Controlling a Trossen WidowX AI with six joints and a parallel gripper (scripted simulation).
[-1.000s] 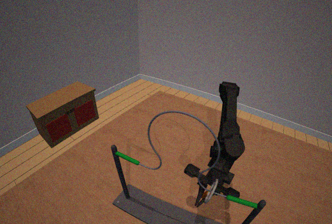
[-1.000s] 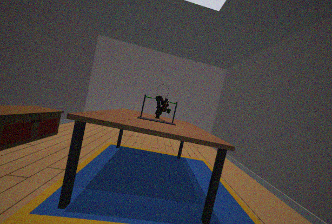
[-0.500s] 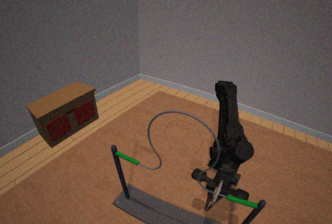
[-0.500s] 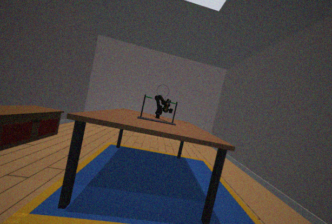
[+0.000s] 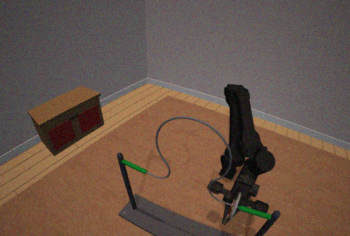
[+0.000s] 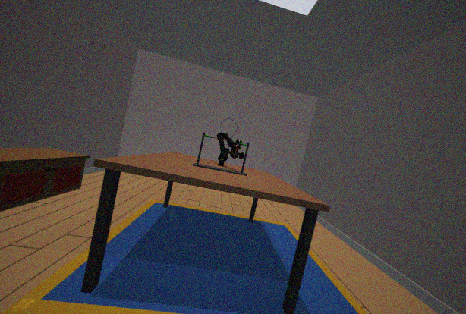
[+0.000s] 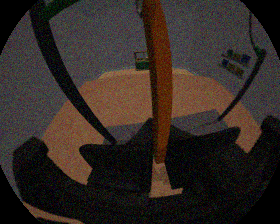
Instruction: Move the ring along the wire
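Right now my gripper tip is 9 cm below the ring with orange handle.
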